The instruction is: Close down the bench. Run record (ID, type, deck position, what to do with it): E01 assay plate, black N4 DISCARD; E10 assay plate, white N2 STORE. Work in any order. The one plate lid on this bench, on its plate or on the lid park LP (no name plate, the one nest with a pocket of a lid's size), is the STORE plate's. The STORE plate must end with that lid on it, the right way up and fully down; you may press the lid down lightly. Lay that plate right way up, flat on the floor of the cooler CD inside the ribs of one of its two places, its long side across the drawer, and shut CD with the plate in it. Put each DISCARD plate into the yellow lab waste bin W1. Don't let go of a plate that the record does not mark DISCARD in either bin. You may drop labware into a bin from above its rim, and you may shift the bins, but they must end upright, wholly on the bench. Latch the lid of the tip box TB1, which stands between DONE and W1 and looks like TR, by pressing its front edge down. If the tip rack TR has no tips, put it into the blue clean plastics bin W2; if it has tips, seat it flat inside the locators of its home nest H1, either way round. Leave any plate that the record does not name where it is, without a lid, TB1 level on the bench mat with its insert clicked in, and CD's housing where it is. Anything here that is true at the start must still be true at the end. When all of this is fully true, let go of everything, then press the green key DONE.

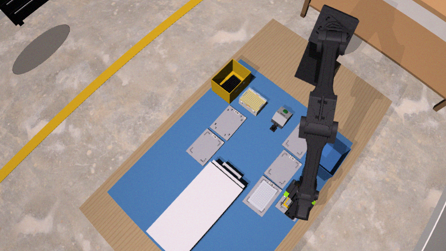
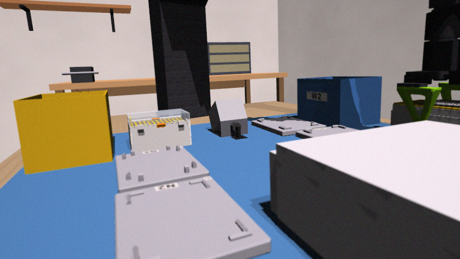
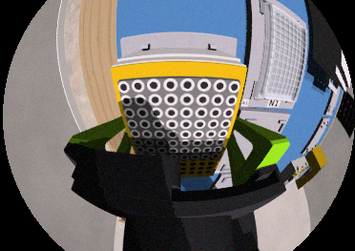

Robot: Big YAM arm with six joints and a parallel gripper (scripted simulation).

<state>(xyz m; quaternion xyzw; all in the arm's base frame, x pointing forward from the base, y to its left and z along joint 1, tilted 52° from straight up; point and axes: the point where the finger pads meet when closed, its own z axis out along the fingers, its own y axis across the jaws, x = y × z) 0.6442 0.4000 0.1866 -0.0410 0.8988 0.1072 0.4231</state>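
Now: the tip rack TR 10 mm to the right of my hand and 10 mm above it. From my hand the other things lie so: nest H1: 40 mm below; then lid park LP: 220 mm to the right, 220 mm behind, 40 mm below; then blue bin W2: 260 mm behind, 60 mm to the right.
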